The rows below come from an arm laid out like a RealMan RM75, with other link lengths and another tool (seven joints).
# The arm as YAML. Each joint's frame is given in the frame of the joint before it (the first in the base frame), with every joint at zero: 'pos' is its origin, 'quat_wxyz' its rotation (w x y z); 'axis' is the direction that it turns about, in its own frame. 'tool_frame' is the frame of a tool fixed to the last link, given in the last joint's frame.
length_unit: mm
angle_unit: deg
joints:
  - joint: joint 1
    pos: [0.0, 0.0, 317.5]
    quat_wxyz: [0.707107, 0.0, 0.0, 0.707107]
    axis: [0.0, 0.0, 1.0]
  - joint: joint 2
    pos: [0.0, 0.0, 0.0]
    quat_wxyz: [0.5, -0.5, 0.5, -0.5]
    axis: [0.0, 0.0, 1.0]
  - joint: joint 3
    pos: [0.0, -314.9, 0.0]
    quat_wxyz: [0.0, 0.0, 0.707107, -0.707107]
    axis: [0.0, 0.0, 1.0]
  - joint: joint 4
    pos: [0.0, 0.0, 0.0]
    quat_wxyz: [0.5, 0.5, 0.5, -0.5]
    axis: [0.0, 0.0, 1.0]
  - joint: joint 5
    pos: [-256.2, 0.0, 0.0]
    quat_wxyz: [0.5, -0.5, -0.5, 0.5]
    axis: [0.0, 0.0, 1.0]
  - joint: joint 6
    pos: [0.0, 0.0, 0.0]
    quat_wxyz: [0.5, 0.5, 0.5, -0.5]
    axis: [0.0, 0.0, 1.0]
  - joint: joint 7
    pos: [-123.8, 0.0, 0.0]
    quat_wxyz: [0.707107, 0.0, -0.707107, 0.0]
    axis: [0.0, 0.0, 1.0]
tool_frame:
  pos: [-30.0, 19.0, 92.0]
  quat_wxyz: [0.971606, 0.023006, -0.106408, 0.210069]
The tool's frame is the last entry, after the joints.
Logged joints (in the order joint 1, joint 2, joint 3, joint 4, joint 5, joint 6, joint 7), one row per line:
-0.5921 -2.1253 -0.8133 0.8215 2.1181 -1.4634 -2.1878
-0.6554 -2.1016 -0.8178 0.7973 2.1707 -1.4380 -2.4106
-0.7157 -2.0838 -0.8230 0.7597 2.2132 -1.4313 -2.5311
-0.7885 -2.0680 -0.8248 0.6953 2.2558 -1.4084 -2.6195
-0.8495 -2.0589 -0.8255 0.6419 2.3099 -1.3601 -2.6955
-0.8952 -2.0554 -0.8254 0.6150 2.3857 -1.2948 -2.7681
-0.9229 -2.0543 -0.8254 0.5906 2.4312 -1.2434 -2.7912
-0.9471 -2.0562 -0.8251 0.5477 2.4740 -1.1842 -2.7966
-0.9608 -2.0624 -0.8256 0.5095 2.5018 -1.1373 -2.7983
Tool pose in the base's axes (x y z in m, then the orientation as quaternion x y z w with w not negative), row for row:
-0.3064 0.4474 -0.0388 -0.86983 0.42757 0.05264 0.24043
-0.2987 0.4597 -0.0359 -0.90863 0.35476 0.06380 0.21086
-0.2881 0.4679 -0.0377 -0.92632 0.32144 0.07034 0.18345
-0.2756 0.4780 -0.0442 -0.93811 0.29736 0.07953 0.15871
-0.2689 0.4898 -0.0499 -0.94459 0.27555 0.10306 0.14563
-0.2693 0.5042 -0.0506 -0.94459 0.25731 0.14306 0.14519
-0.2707 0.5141 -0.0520 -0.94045 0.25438 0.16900 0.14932
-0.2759 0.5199 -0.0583 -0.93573 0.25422 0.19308 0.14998
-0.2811 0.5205 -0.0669 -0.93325 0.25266 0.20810 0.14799
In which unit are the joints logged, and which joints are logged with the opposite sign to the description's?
The joints are logged in radians. Opposite sign: joint 3, joint 6.
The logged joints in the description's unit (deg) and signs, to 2 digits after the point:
-33.92 -121.77 46.60 47.07 121.36 83.85 -125.35
-37.55 -120.41 46.86 45.68 124.37 82.39 -138.12
-41.01 -119.39 47.15 43.53 126.81 82.01 -145.02
-45.18 -118.49 47.26 39.84 129.25 80.70 -150.09
-48.67 -117.97 47.30 36.78 132.35 77.93 -154.44
-51.29 -117.77 47.29 35.24 136.69 74.19 -158.60
-52.88 -117.70 47.29 33.84 139.30 71.24 -159.92
-54.26 -117.81 47.27 31.38 141.75 67.85 -160.23
-55.05 -118.17 47.30 29.19 143.34 65.16 -160.33

